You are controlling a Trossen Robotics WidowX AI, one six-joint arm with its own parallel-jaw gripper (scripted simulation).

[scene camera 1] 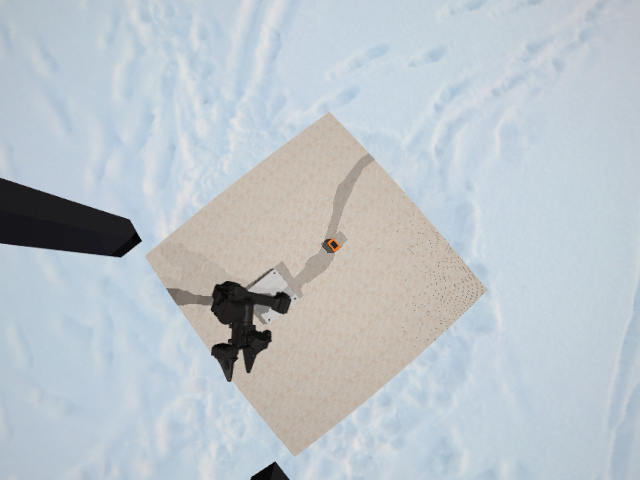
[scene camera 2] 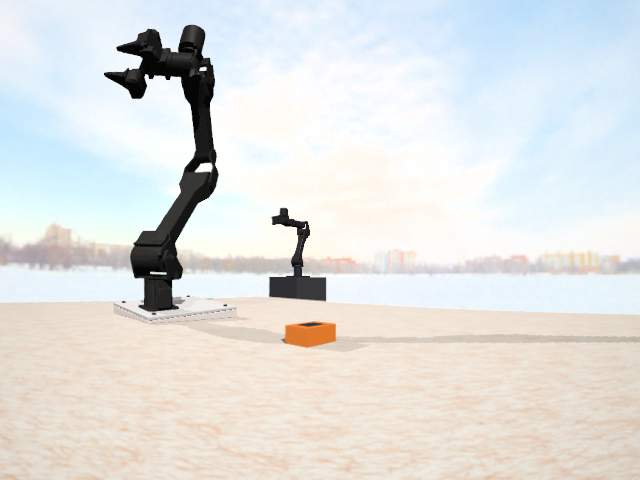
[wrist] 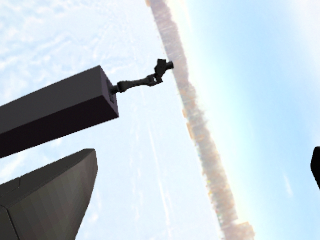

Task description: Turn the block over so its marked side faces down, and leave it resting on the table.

My gripper is open, with nothing in its grasp. I also see an orange block.
My gripper also shows in scene camera 1 and in the wrist view.
